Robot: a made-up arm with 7 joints.
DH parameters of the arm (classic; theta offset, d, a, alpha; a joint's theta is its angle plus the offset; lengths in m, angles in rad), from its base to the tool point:
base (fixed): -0.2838 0 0.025 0
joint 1: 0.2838 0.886 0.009 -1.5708
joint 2: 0 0.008 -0.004 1.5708
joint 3: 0 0.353 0.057 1.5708
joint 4: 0 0.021 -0.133 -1.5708
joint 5: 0 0.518 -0.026 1.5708
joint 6: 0 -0.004 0.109 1.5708
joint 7: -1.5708 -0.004 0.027 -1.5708
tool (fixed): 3.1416 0.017 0 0
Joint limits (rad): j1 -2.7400..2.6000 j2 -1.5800..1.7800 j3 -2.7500..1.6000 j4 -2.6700..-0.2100 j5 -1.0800..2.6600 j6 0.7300..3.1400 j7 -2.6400..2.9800
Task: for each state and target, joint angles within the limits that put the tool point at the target. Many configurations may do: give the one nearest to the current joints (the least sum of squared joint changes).
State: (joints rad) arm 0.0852 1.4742 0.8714 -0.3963 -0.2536 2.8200 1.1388
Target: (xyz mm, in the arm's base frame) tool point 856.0 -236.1 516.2
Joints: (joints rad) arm -0.5550 1.6806 0.5708 -1.0571 -0.4130 3.1400 1.1294
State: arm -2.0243 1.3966 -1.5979 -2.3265 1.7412 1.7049 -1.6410
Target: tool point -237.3 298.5 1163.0
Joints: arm -2.1437 1.4472 -2.0534 -2.6102 1.7769 1.7866 -1.6543
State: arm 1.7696 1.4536 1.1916 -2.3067 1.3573 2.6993 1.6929
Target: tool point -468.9 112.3 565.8
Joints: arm 1.6348 1.3430 1.2369 -2.3376 1.3843 2.7560 1.7061
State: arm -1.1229 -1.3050 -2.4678 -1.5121 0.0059 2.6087 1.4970
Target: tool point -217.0 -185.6 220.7
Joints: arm -0.3271 -1.5800 -2.7201 -2.2019 0.0603 2.2519 1.4509
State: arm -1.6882 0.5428 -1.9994 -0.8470 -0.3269 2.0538 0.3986
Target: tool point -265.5 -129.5 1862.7
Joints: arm -1.7328 0.2995 -2.0931 -0.6961 -0.2605 2.0147 0.4583
